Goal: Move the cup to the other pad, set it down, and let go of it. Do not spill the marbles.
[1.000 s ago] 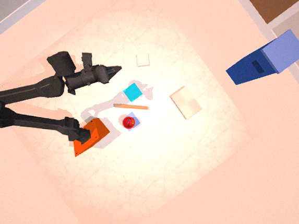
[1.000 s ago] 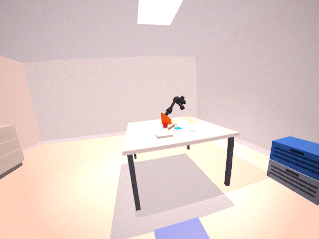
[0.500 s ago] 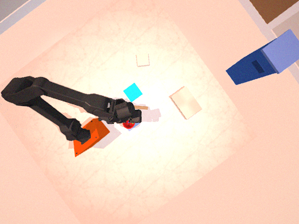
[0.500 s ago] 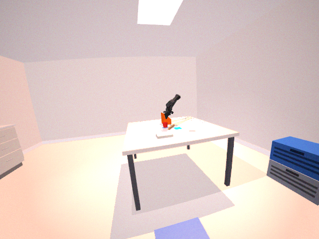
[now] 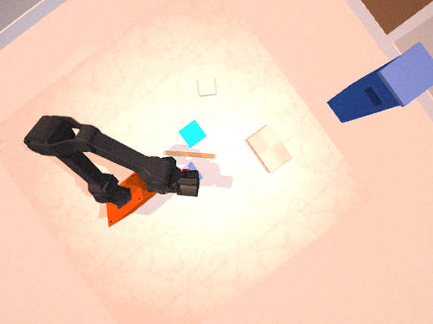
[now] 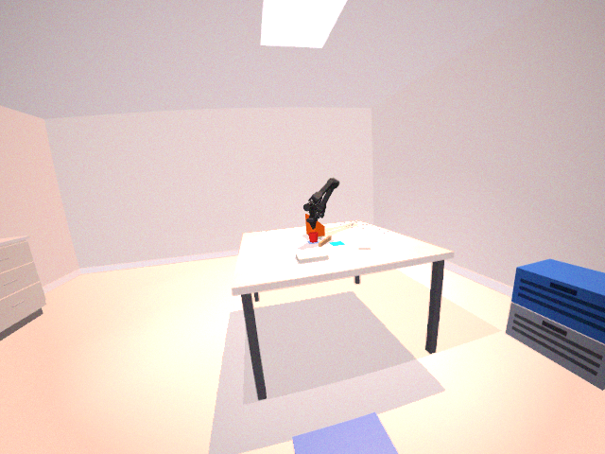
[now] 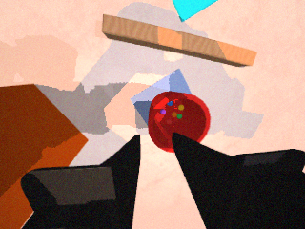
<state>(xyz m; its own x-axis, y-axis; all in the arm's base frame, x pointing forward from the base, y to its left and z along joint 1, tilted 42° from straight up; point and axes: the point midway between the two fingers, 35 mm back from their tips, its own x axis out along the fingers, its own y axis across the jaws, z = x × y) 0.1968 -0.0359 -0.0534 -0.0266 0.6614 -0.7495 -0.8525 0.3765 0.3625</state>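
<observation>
My gripper tip is 30 mm short of the red cup, 20 mm to the left of it and 60 mm above it. Round my gripper tip: wooden bar: 90 mm ahead, 60 mm to the left, 90 mm below; green marble: 40 mm ahead, 30 mm to the right, 80 mm below; blue pad: 30 mm ahead, 10 mm to the right, 110 mm below.
</observation>
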